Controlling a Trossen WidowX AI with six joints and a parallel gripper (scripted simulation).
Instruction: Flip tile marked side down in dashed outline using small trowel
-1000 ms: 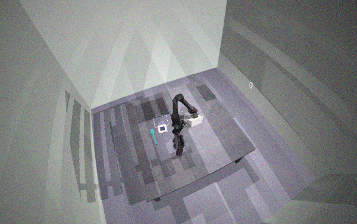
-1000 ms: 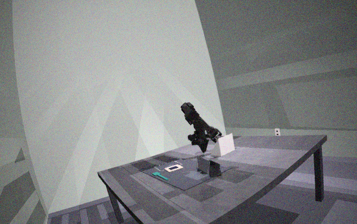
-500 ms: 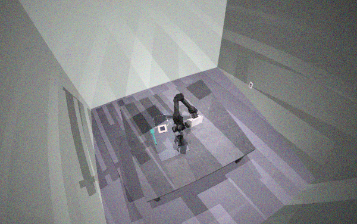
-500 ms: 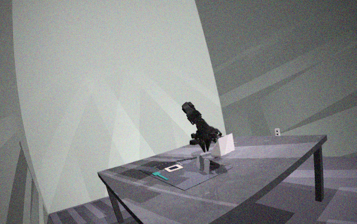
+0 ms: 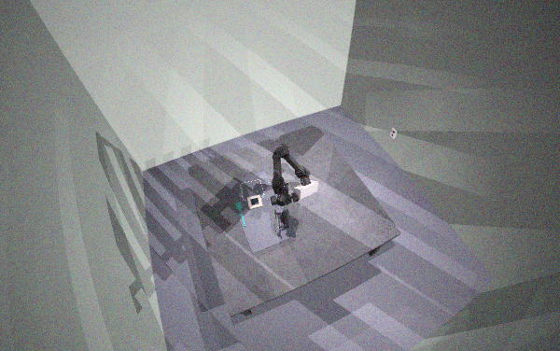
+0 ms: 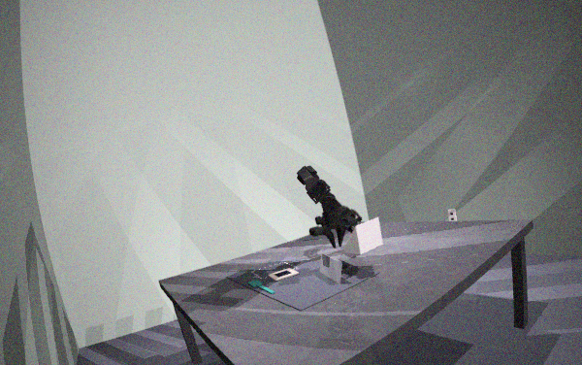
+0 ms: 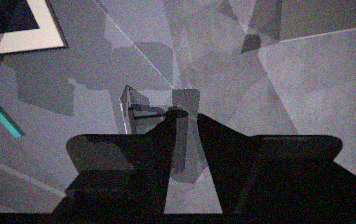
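Now: gripper tip 17 cm short of the dark mat, 10 cm above it and 9 cm to the left of it. From my gripper tip the other things lie so: teal trowel: 31 cm ahead, 11 cm to the right, 8 cm below; then tile: 19 cm ahead, 15 cm to the right, 8 cm below.
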